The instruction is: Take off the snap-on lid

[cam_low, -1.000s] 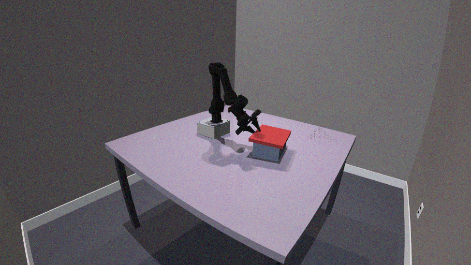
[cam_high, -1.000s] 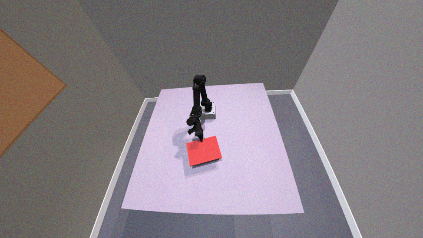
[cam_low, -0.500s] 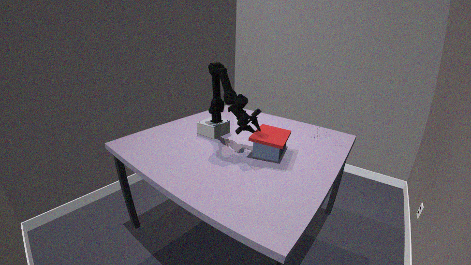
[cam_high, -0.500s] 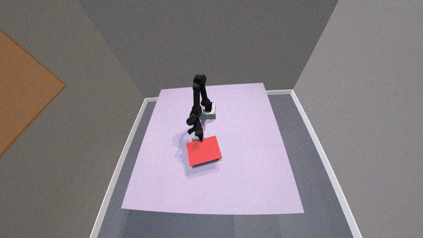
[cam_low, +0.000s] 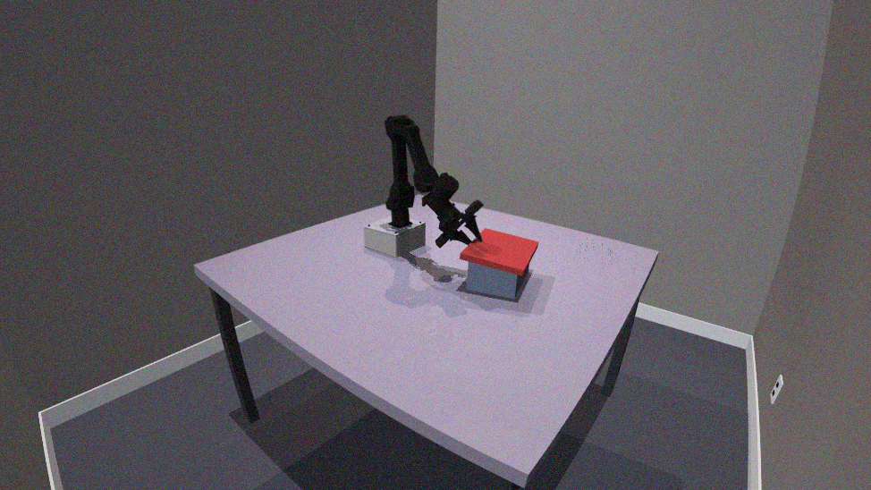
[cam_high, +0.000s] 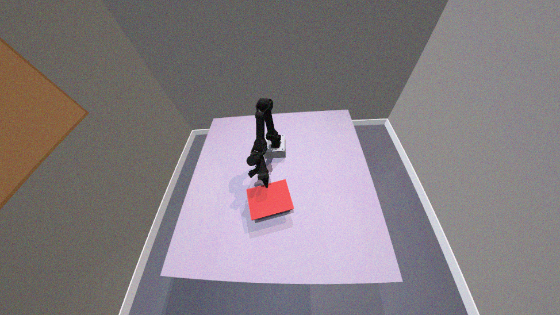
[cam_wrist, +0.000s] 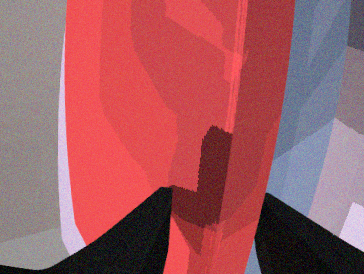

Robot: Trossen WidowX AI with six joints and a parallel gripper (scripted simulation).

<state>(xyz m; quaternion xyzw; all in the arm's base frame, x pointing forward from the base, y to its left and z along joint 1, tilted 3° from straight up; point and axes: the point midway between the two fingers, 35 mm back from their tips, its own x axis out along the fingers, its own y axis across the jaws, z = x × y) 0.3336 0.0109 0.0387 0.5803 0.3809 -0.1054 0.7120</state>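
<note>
Right now my gripper tip is 7 cm short of the red lid and 3 cm to the right of it. From my gripper tip the other things lie so: storage box 7 cm ahead, 3 cm to the left, 6 cm below.
</note>
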